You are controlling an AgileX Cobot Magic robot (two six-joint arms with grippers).
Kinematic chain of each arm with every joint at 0, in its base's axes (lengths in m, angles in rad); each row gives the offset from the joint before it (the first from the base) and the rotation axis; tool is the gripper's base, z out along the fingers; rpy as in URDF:
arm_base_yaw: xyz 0 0 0.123 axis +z
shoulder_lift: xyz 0 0 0 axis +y
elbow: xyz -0.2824 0 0.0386 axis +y
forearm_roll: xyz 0.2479 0 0.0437 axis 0.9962 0 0.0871
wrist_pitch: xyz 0 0 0 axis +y
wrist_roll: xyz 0.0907 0 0.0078 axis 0.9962 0 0.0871
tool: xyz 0 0 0 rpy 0 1.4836 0
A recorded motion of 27 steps. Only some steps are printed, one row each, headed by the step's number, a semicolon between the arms.
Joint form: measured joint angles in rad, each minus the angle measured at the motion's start. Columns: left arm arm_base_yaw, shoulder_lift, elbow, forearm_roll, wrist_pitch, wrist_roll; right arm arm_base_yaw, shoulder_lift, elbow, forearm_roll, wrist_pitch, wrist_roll.
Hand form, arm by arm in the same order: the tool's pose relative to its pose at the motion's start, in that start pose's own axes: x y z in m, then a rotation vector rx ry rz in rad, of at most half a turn. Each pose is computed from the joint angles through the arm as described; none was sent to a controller.
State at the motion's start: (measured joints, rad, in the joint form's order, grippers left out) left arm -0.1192 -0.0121 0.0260 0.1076 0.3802 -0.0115; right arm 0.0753 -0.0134 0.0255 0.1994 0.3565 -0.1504
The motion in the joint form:
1: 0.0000 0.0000 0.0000 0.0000 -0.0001 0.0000; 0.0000 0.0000 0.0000 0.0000 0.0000 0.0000
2: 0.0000 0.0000 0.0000 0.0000 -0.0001 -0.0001; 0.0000 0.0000 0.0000 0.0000 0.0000 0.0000
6: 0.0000 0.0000 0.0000 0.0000 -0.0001 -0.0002; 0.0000 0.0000 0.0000 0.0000 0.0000 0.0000
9: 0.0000 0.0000 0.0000 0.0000 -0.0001 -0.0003; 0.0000 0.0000 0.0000 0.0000 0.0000 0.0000
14: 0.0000 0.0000 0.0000 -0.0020 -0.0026 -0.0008; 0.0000 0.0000 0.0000 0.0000 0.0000 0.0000
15: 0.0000 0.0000 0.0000 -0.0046 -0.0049 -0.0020; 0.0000 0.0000 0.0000 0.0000 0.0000 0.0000
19: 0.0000 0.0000 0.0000 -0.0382 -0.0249 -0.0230; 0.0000 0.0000 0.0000 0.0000 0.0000 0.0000
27: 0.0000 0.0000 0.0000 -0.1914 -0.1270 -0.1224; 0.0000 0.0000 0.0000 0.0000 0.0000 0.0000
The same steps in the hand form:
1: 0.0000 0.0000 0.0000 0.0000 -0.0001 0.0000; 0.0000 0.0000 0.0000 0.0000 0.0000 0.0000
2: 0.0000 0.0000 0.0000 0.0000 -0.0001 -0.0001; 0.0000 0.0000 0.0000 0.0000 0.0000 0.0000
6: 0.0000 0.0000 0.0000 0.0000 -0.0001 -0.0002; 0.0000 0.0000 0.0000 0.0000 0.0000 0.0000
9: 0.0000 0.0000 0.0000 0.0000 -0.0001 -0.0003; 0.0000 0.0000 0.0000 0.0000 0.0000 0.0000
14: -0.0002 -0.0001 0.0000 0.0008 -0.0026 -0.0027; 0.0000 0.0000 0.0000 0.0000 0.0000 0.0000
15: -0.0004 -0.0002 0.0000 0.0018 -0.0049 -0.0063; 0.0000 0.0000 0.0000 0.0000 0.0000 0.0000
19: -0.0023 -0.0012 0.0000 0.0143 -0.0246 -0.0586; 0.0000 0.0000 0.0000 0.0000 0.0000 0.0000
27: -0.0119 -0.0045 -0.0009 0.0689 -0.1222 -0.3042; 0.0000 0.0000 0.0000 0.0000 0.0000 0.0000

